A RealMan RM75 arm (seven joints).
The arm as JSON. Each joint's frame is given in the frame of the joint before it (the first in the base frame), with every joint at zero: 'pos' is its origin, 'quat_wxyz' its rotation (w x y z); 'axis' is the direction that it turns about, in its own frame. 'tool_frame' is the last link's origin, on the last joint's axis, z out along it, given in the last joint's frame.
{
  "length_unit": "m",
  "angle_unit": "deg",
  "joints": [
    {
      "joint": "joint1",
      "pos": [
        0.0,
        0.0,
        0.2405
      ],
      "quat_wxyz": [
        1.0,
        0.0,
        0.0,
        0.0
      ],
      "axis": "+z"
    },
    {
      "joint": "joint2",
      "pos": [
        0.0,
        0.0,
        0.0
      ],
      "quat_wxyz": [
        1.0,
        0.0,
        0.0,
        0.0
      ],
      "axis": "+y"
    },
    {
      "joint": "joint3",
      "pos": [
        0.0,
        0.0,
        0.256
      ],
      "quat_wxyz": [
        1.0,
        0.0,
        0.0,
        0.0
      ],
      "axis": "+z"
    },
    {
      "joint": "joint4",
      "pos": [
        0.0,
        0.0,
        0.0
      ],
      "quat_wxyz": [
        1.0,
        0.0,
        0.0,
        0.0
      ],
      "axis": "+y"
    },
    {
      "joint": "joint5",
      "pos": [
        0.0,
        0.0,
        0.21
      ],
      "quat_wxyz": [
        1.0,
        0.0,
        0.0,
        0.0
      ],
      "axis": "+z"
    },
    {
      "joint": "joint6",
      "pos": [
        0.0,
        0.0,
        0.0
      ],
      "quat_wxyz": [
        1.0,
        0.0,
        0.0,
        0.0
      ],
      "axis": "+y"
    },
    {
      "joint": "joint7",
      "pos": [
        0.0,
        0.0,
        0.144
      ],
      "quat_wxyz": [
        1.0,
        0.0,
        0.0,
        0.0
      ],
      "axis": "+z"
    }
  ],
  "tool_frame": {
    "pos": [
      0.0,
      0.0,
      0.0
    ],
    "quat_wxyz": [
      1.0,
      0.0,
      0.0,
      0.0
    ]
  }
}
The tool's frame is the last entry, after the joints.
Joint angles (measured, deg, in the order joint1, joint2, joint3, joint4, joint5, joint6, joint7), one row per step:
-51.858 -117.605 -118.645 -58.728 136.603 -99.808 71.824
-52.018 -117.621 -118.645 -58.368 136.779 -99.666 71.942
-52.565 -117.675 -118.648 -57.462 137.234 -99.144 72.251
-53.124 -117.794 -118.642 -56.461 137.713 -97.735 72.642
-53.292 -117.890 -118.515 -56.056 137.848 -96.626 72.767
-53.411 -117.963 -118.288 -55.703 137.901 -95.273 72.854
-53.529 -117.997 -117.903 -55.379 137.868 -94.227 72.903
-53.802 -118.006 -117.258 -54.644 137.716 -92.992 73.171
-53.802 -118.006 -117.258 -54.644 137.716 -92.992 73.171
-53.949 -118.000 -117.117 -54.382 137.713 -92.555 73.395
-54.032 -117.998 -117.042 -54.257 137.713 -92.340 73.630
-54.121 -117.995 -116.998 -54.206 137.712 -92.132 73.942
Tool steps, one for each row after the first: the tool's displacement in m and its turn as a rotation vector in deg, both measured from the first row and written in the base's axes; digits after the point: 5 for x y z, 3 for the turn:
-0.00027 0.00034 -0.00086 -0.085 0.144 0.004
0.00009 0.00184 -0.00311 -0.149 0.484 -0.167
0.00071 0.00519 -0.00612 0.523 0.682 -0.500
0.00106 0.00740 -0.00798 1.210 0.684 -0.693
0.00149 0.01008 -0.00978 2.125 0.652 -0.934
0.00200 0.01192 -0.01159 2.698 0.719 -1.197
0.00266 0.01375 -0.01474 3.030 0.862 -1.676
0.00266 0.01375 -0.01474 3.030 0.862 -1.676
0.00307 0.01466 -0.01559 3.189 0.910 -1.977
0.00335 0.01512 -0.01601 3.248 0.939 -2.265
0.00390 0.01571 -0.01620 3.350 0.943 -2.677

